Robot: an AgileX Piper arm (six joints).
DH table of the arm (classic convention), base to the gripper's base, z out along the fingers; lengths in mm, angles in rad. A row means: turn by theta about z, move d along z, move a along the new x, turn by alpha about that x. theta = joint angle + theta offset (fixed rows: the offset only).
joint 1: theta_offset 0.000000; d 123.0; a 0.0; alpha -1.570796
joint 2: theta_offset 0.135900; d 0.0; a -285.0; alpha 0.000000
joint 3: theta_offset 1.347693; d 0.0; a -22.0; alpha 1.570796
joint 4: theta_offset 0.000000; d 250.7; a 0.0; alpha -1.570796
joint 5: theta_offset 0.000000; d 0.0; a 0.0; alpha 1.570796
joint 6: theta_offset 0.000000; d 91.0; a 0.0; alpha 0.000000
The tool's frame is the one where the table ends.
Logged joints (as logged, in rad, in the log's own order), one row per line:
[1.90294, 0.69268, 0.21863, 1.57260, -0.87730, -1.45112]
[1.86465, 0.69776, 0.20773, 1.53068, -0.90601, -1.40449]
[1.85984, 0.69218, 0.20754, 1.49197, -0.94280, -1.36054]
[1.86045, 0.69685, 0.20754, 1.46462, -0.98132, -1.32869]
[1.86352, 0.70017, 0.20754, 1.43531, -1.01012, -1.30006]
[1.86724, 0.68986, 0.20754, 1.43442, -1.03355, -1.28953]
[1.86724, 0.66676, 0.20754, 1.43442, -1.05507, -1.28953]
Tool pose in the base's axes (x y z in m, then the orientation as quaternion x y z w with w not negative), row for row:
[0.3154, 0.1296, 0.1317, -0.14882, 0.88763, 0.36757, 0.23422]
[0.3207, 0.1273, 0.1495, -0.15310, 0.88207, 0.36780, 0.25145]
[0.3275, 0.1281, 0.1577, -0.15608, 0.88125, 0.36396, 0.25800]
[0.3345, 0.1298, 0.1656, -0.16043, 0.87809, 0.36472, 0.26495]
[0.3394, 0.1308, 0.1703, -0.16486, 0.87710, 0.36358, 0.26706]
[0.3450, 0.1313, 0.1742, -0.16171, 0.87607, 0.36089, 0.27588]
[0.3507, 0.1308, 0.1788, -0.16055, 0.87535, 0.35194, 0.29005]
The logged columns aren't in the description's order. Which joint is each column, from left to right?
Columns, left to right: joint 2, joint 5, joint 1, joint 4, joint 3, joint 6.
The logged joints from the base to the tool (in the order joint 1, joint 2, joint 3, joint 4, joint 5, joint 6), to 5 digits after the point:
[0.21863, 1.90294, -0.87730, 1.57260, 0.69268, -1.45112]
[0.20773, 1.86465, -0.90601, 1.53068, 0.69776, -1.40449]
[0.20754, 1.85984, -0.94280, 1.49197, 0.69218, -1.36054]
[0.20754, 1.86045, -0.98132, 1.46462, 0.69685, -1.32869]
[0.20754, 1.86352, -1.01012, 1.43531, 0.70017, -1.30006]
[0.20754, 1.86724, -1.03355, 1.43442, 0.68986, -1.28953]
[0.20754, 1.86724, -1.05507, 1.43442, 0.66676, -1.28953]

